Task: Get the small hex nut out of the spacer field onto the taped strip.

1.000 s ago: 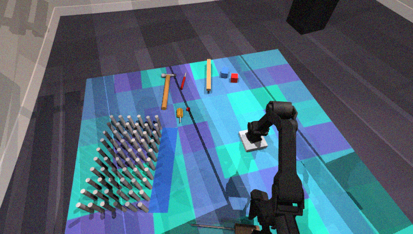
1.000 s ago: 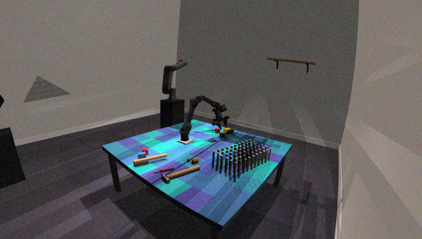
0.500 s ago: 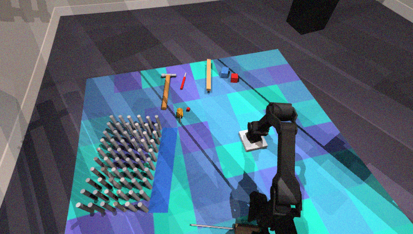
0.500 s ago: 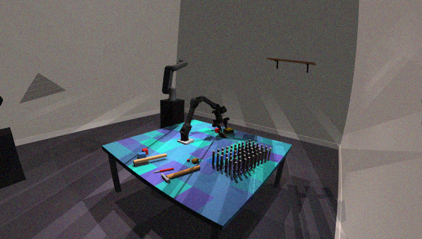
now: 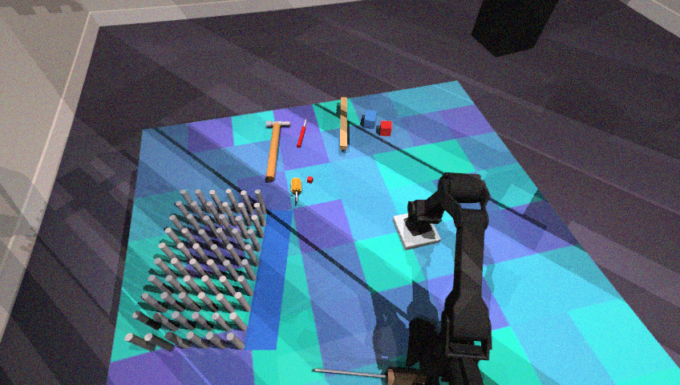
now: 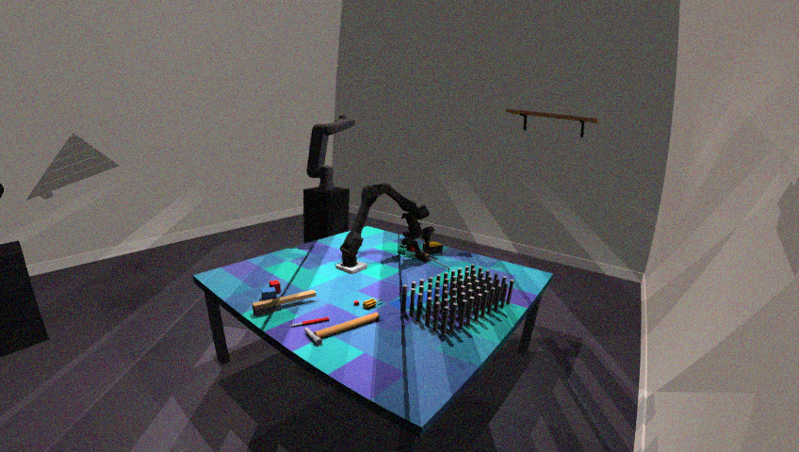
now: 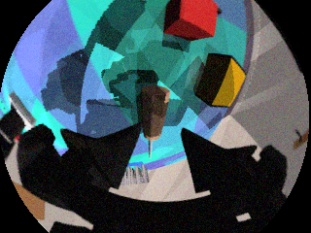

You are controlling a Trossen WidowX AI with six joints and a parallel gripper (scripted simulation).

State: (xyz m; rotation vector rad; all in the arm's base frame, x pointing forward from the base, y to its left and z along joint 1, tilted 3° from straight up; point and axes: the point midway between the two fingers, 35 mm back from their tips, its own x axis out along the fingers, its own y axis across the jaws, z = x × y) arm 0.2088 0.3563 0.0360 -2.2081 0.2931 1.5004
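Now: gripper tip 9 cm short of the hook tool, 5 cm to the left of it and 3 cm above it. Also, from my gripper tip: yellow screwdriver 9 cm ahead, 62 cm to the right, 3 cm below; then bent wire 17 cm behind, 11 cm to the left, 4 cm below; then blue taped strip 23 cm ahead, 38 cm to the right, 4 cm below.
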